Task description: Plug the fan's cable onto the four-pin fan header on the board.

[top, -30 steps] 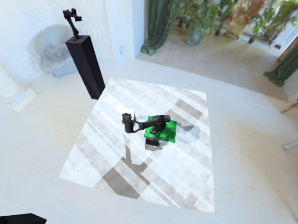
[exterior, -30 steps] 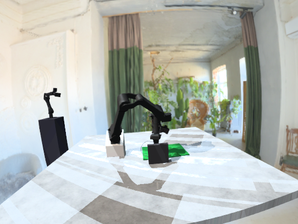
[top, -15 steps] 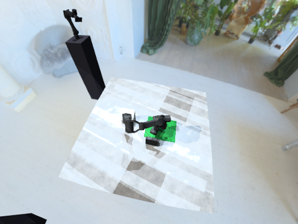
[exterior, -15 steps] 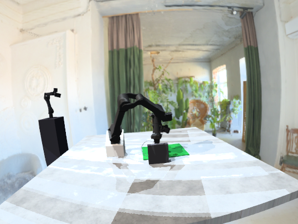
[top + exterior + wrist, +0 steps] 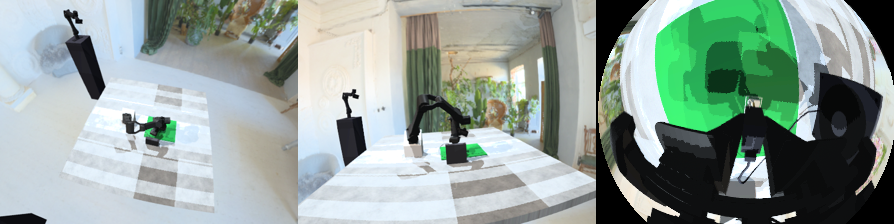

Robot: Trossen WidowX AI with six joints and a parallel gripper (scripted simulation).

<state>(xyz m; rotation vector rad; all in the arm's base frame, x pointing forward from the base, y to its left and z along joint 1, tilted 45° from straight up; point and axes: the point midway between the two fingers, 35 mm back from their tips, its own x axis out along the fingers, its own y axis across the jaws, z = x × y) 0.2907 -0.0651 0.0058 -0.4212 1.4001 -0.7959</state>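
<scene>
The dark plug is 1 cm behind my gripper tip and 1 cm above it. From my gripper tip the other things lie so: white header (1 cm behind, 4 cm below); green board (4 cm ahead, 5 cm to the left, 6 cm below); black fan (2 cm behind, 12 cm to the right, 1 cm above).
</scene>
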